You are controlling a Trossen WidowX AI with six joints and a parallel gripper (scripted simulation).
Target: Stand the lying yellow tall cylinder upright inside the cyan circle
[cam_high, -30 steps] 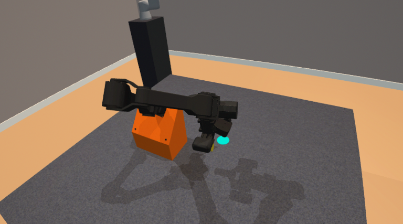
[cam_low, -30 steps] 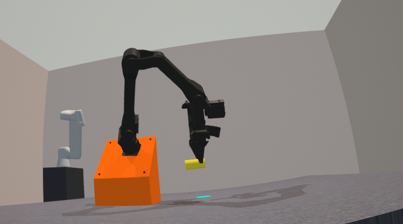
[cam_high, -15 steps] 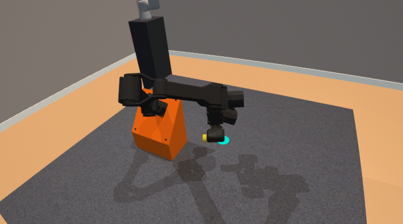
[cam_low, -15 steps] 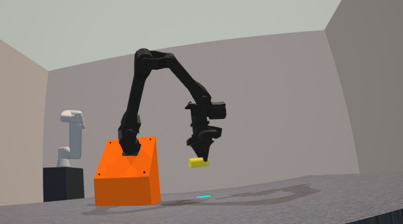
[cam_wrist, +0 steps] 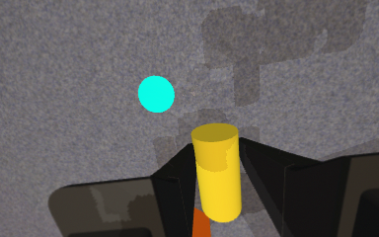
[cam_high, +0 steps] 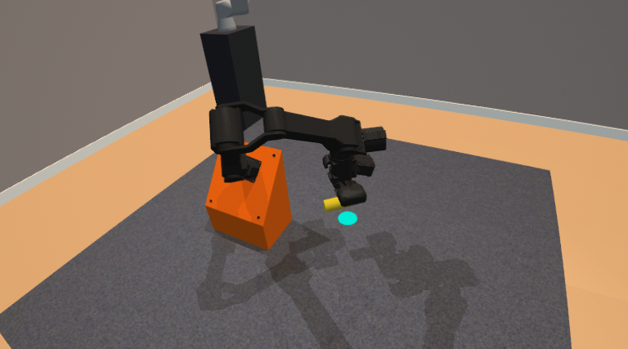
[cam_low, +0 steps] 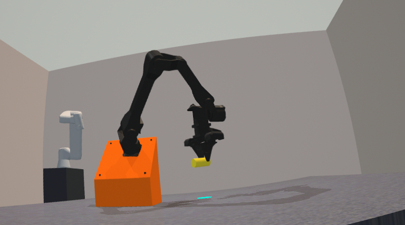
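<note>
Right now the cyan circle is 3 cm behind my gripper tip, 8 cm to the left of it and 14 cm below it. Also, from my gripper tip: yellow tall cylinder 2 cm behind, 1 cm to the right.
</note>
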